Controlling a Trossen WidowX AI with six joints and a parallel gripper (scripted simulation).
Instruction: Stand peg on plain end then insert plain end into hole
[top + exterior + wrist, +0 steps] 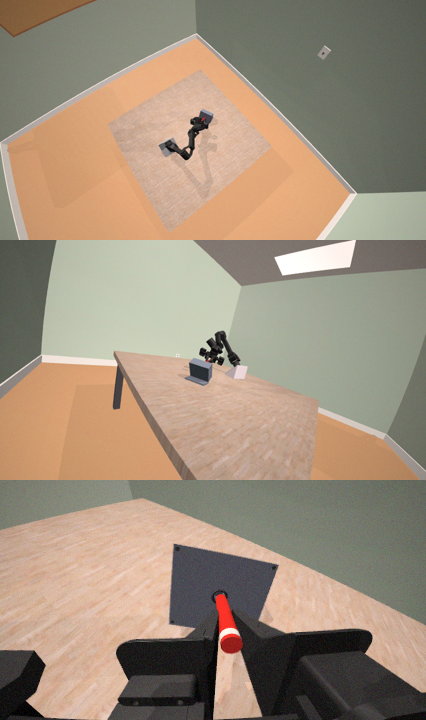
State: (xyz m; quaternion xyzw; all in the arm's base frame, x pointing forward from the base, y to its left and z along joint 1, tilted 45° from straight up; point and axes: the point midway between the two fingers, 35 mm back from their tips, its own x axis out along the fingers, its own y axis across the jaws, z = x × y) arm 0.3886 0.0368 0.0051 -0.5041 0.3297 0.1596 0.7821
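My gripper tip is 6 cm short of the panel, 4 cm above it and 3 cm to the right of it. From my gripper tip the other things lie so: flat foot plate (11 cm below, 8 cm ahead, 4 cm to the left); then peg (1 cm to the right, 1 cm behind, 1 cm above).
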